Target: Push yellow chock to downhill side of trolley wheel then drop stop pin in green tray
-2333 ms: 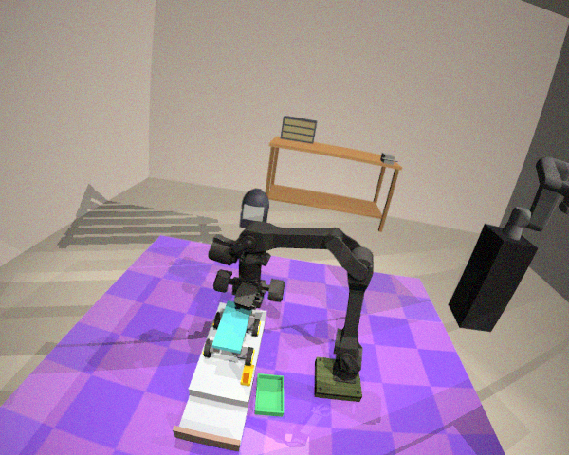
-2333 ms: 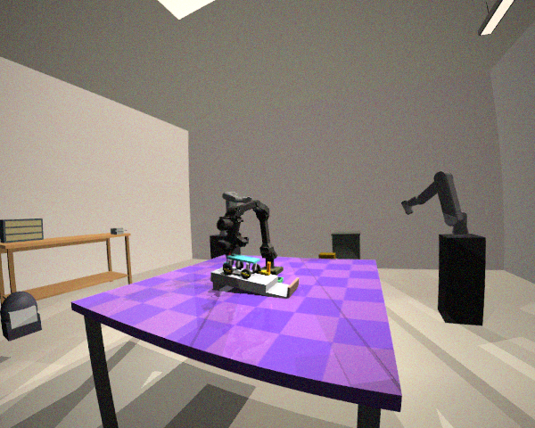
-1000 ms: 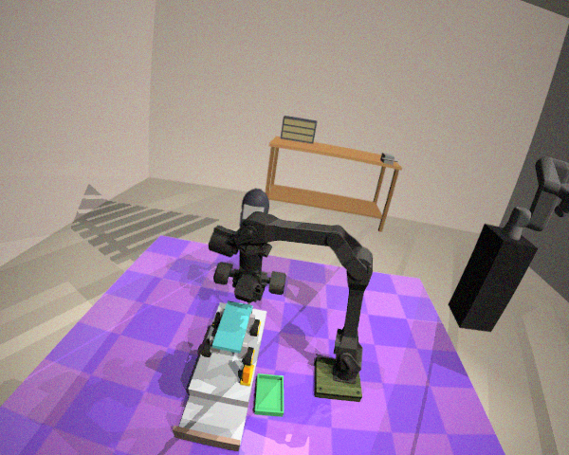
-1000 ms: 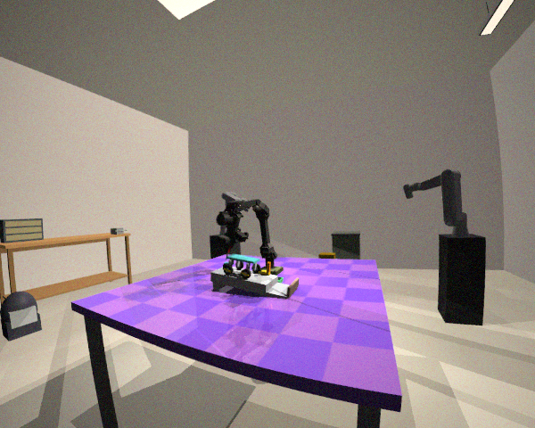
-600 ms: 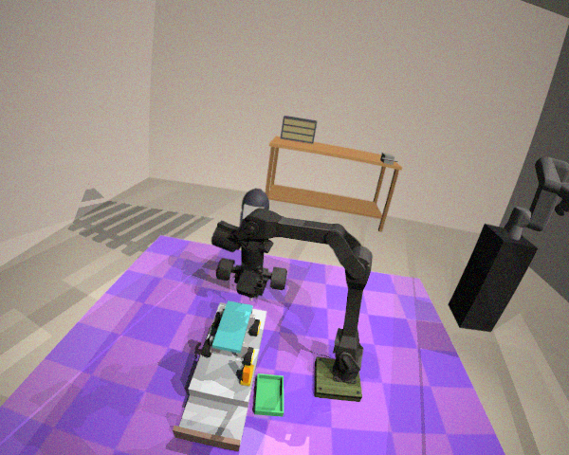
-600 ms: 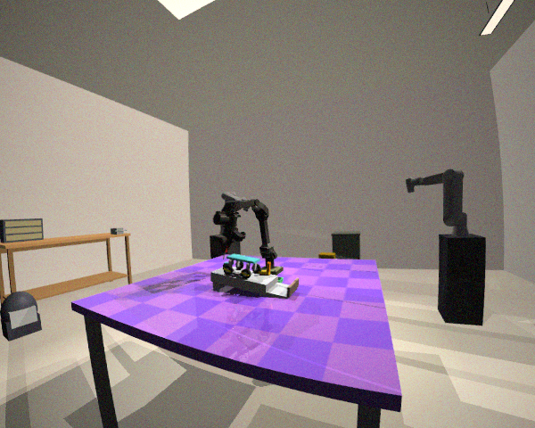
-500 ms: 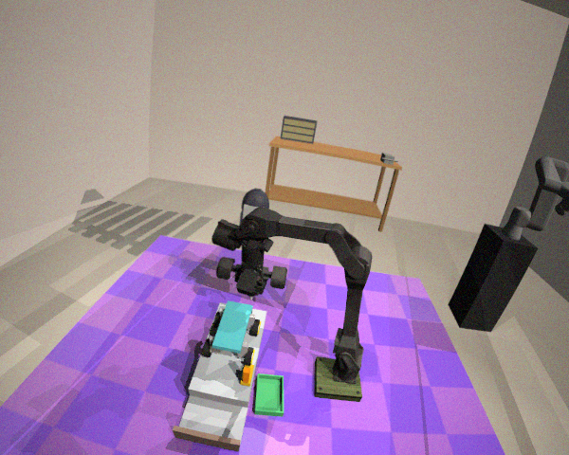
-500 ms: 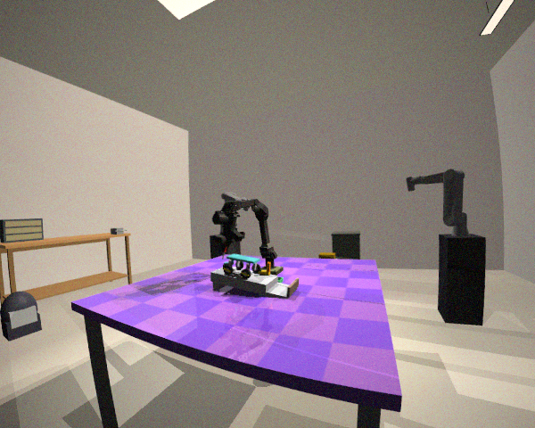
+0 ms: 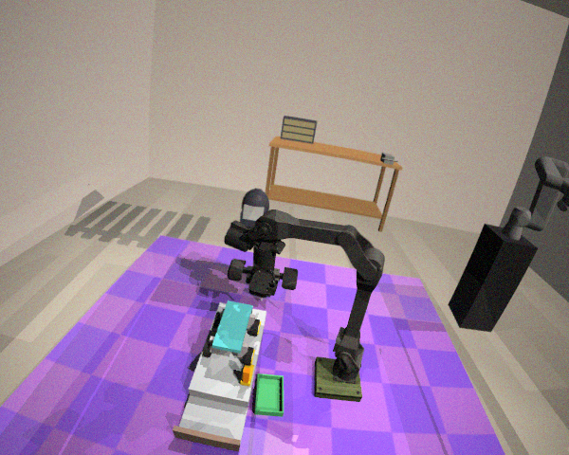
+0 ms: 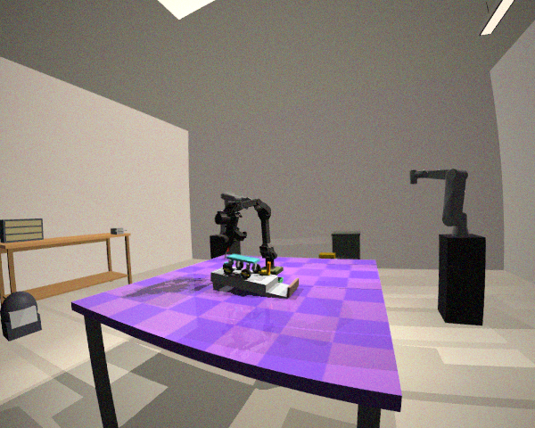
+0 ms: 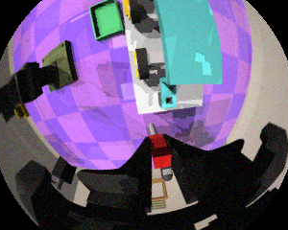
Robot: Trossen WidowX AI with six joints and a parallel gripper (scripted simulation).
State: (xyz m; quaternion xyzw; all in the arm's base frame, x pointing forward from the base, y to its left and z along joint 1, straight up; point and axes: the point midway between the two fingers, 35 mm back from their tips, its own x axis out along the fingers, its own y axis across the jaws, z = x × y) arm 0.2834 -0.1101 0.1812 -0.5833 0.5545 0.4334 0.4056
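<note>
Right now my gripper tip is 8 cm past the green tray, 23 cm to the right of it and 18 cm above it. The rest, counted from my gripper tip: grey ramp: 4 cm ahead, 14 cm to the left, 13 cm below; trolley: 5 cm ahead, 13 cm to the left, 6 cm below; red-headed stop pin: right at my gripper tip.
</note>
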